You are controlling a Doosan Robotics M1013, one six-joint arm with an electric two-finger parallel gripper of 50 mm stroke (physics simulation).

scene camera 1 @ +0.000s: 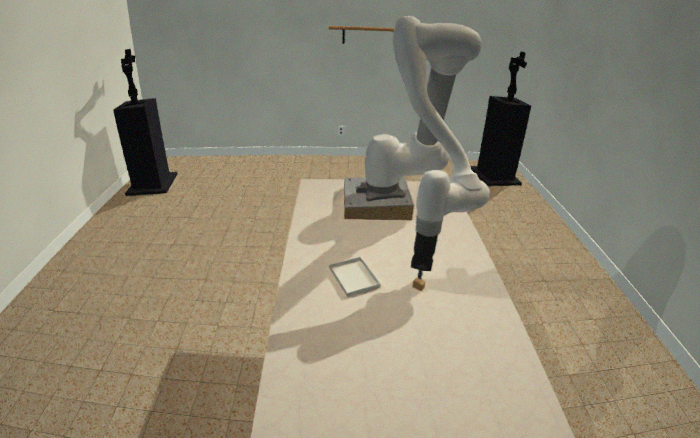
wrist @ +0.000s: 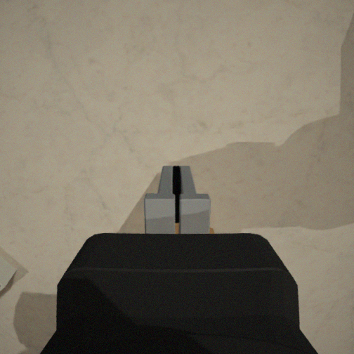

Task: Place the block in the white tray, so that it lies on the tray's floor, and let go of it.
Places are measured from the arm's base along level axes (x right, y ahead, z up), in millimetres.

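Pixels of known places: gripper, between the fingertips: (scene camera 1: 419,279); arm's base, origin of its link: (scene camera 1: 382,190).
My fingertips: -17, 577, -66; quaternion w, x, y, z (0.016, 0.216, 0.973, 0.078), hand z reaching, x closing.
Note:
For each thing: its top centre in the pictures, then the offset to it from my fingertips, as dx, dy, dz. Level surfaces: height alone.
- orange-brown block, centre of its top: (scene camera 1: 419,281) +14, +38, +24
- white tray, centre of its top: (scene camera 1: 354,273) +236, -46, +13
- pale mat, height of its surface: dz -7
The orange-brown block (scene camera 1: 419,284) (wrist: 212,231) rests on the pale mat. In the wrist view slivers of it show between and beside the finger bases, and the black gripper body hides the rest. My gripper (scene camera 1: 420,277) (wrist: 175,183) is shut with nothing between its fingers. In the scene view the fingertips are right at the block, at its upper side. The white tray (scene camera 1: 363,293) with a grey rim lies flat on the mat, to the left of the block in the scene view; a corner of the tray (wrist: 5,272) shows at the left edge of the wrist view.
The pale mat (scene camera 1: 412,382) runs along the tiled floor under the block and the tray. The arm's base block (scene camera 1: 378,212) stands behind the tray. Black pedestals (scene camera 1: 141,144) (scene camera 1: 504,139) with small dark arms stand at the back left and back right.

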